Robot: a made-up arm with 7 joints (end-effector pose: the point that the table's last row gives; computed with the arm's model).
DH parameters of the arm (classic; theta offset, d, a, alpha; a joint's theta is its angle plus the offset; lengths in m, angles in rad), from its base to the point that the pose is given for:
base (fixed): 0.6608 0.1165 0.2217 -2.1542
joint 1: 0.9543 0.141 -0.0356 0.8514
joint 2: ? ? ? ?
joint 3: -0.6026 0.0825 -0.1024 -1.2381
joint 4: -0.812 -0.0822 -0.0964 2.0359
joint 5: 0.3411 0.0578 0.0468 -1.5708
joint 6: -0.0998 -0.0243 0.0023 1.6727
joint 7: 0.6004 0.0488 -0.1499 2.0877
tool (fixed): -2.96 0.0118 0 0
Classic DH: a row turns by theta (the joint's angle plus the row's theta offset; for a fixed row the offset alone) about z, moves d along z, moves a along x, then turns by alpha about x.
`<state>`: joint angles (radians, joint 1 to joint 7).
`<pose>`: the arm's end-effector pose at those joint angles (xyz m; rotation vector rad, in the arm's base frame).
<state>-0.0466 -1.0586 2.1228 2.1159 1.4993 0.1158 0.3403</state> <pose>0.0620 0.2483 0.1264 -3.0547 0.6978 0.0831</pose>
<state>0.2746 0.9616 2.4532 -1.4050 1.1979 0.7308 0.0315</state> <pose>0.2169 0.0672 0.0078 -0.4983 0.6003 0.0304</pose>
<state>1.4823 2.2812 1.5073 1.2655 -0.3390 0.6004 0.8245</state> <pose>-0.0209 0.0597 0.1851 -1.0517 -1.0031 -1.9554</pose>
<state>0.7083 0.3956 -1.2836 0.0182 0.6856 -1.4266 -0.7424</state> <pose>0.0821 0.3215 -0.0392 0.0526 -0.0150 -1.3258</pose>
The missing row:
joint 2: -1.2259 0.0275 -0.0293 1.2445
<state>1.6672 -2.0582 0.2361 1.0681 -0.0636 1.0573 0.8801</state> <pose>-0.0321 0.0628 0.1127 -1.9675 1.1361 -1.4303</pose>
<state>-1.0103 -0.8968 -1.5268 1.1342 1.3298 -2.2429 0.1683</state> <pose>-0.0506 0.2317 0.0418 -2.2732 2.0811 0.0046</pose>
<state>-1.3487 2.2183 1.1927 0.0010 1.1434 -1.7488 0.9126</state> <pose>0.2184 0.2162 0.1659 0.8077 0.3906 1.5309</pose>
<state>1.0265 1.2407 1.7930 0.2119 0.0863 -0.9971 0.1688</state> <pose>0.0377 0.1009 0.0968 0.5185 2.5380 -0.0266</pose>
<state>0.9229 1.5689 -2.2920 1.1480 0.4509 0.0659 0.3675</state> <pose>0.1249 0.4755 -0.0897 -0.2898 -0.5738 2.5319</pose>
